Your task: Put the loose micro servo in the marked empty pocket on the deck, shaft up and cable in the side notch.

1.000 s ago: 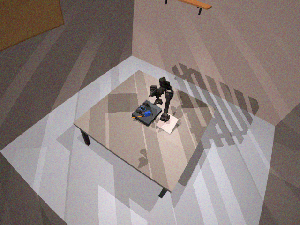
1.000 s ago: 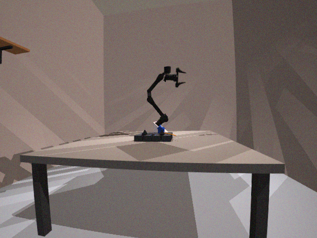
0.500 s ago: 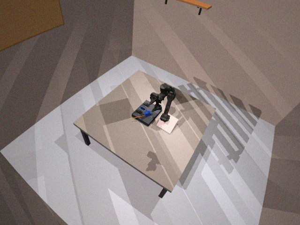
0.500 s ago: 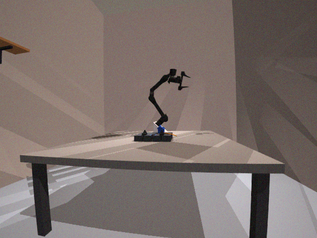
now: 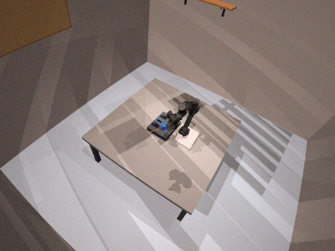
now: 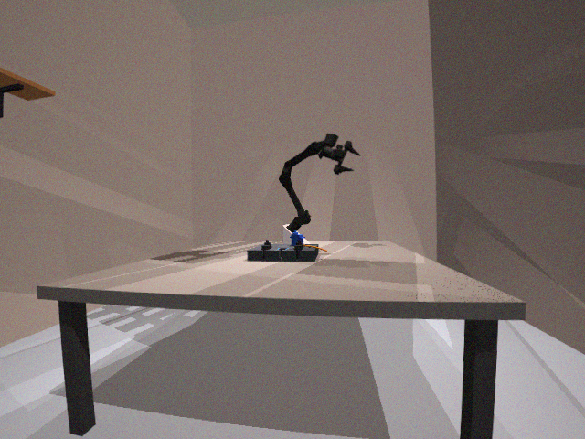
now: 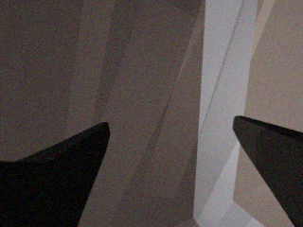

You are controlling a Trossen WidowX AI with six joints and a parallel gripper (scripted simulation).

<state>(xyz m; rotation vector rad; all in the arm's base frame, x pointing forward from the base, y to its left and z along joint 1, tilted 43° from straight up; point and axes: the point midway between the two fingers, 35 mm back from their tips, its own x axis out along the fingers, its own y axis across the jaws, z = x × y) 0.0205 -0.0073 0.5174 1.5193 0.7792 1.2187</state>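
The dark robot deck is 46 cm below my gripper tip, 38 cm to the right of it and 14 cm ahead of it.
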